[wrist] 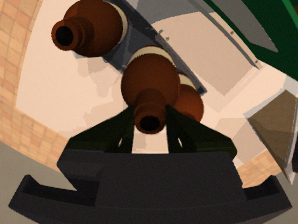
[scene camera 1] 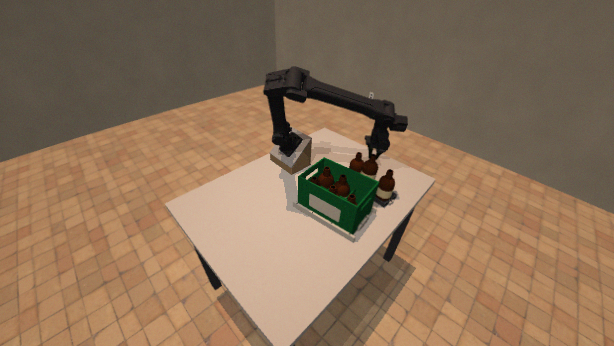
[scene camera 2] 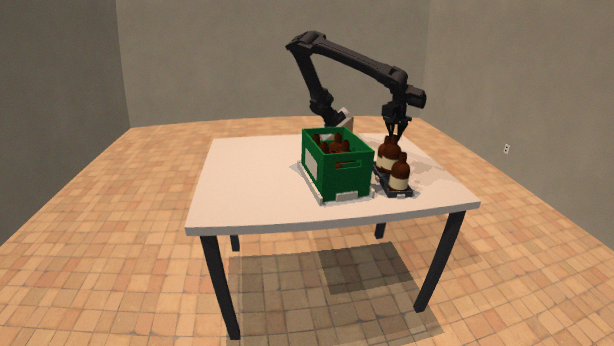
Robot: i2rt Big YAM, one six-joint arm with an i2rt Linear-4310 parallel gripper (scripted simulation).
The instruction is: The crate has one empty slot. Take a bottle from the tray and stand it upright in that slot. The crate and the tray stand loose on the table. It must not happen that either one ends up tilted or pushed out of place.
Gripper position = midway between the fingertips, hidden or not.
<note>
In view: the gripper (wrist: 150,110), a bottle (wrist: 150,81) and a bottle (wrist: 189,103).
</note>
